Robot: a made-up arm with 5 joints.
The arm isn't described. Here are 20 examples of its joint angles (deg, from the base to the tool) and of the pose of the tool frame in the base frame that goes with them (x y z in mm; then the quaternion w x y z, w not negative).
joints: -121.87 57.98 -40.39 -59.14 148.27
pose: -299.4 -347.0 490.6 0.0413 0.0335 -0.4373 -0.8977
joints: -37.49 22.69 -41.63 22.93 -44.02
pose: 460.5 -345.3 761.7 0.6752 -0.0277 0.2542 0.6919
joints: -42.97 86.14 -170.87 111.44 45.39
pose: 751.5 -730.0 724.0 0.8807 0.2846 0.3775 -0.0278
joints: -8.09 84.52 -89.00 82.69 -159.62
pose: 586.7 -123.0 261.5 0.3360 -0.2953 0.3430 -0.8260
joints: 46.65 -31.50 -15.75 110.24 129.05
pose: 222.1 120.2 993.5 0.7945 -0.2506 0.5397 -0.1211
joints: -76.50 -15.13 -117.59 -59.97 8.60
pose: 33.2 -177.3 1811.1 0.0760 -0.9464 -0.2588 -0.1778
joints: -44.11 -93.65 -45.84 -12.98 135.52
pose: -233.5 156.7 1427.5 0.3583 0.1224 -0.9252 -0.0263
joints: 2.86 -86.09 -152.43 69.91 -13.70
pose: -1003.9 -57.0 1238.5 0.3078 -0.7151 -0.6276 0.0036
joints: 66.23 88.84 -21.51 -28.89 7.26
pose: 85.0 86.4 378.8 0.2152 -0.1275 0.5032 0.8272
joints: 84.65 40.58 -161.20 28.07 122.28
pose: 176.3 856.7 1536.8 0.6046 0.6399 -0.1565 0.4477
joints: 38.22 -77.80 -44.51 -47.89 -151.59
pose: -33.0 -95.7 1459.9 0.0394 -0.9732 0.1380 -0.1798
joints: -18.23 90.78 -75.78 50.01 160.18
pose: 389.0 -181.1 166.1 0.4846 -0.0394 0.4962 -0.7193
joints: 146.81 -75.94 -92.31 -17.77 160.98
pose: 478.1 -189.5 1635.2 0.2481 -0.8956 -0.3478 -0.1242
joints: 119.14 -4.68 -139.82 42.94 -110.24
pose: -107.9 327.7 1842.6 0.3624 0.5883 0.6880 -0.2218
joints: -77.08 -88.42 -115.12 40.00 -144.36
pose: -210.7 781.3 1447.4 0.0974 0.4654 -0.8757 0.0840
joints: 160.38 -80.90 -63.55 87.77 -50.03
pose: 223.2 -29.3 1486.8 0.6273 0.0989 0.5446 -0.5478
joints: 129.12 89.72 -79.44 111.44 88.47
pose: -189.2 387.3 204.5 0.2518 -0.8404 0.4389 0.1939
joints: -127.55 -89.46 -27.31 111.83 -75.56
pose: 49.9 100.9 1202.8 0.9243 0.0441 0.2812 0.2543
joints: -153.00 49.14 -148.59 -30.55 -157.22
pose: -865.8 -363.2 1310.5 0.0678 0.2326 0.9436 0.2256
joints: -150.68 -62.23 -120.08 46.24 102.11
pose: 435.8 338.1 1752.5 0.2309 -0.7333 -0.4039 -0.4958
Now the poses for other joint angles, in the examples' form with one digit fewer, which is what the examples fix.
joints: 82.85 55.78 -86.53 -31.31 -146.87
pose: 183 872 635 0.663 0.659 0.266 -0.237
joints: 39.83 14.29 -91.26 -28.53 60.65
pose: 648 469 1363 0.656 0.111 -0.605 0.437
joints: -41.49 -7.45 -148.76 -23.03 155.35
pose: 61 -119 1914 0.181 0.252 -0.933 0.181
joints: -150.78 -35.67 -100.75 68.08 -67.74
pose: -103 -22 1748 0.728 -0.152 0.658 -0.120
